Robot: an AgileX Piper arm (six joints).
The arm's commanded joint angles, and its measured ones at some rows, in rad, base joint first. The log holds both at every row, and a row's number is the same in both.
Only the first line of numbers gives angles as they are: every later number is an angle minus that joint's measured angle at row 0.
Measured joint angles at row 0:
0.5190, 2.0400, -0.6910, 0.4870, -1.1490, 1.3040
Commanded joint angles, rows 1 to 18:
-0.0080, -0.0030, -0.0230, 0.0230, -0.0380, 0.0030
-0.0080, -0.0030, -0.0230, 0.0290, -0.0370, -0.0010
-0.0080, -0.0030, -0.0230, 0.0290, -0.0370, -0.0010
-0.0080, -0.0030, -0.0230, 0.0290, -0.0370, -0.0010
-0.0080, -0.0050, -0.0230, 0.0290, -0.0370, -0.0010
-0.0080, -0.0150, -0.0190, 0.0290, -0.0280, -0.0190
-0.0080, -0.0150, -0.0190, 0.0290, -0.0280, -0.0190
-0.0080, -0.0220, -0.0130, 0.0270, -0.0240, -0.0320
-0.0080, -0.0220, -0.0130, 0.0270, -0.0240, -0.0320
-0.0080, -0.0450, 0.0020, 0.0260, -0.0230, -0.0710
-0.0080, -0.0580, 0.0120, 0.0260, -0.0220, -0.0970
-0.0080, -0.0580, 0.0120, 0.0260, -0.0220, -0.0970
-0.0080, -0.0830, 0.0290, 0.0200, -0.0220, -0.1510
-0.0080, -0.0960, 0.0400, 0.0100, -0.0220, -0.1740
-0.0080, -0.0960, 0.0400, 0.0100, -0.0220, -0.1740
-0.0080, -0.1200, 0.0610, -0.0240, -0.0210, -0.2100
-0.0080, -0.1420, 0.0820, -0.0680, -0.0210, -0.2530
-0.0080, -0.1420, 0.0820, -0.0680, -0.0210, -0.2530
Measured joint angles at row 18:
-0.0050, -0.1000, 0.0660, 0.0080, 0.0150, -0.1800
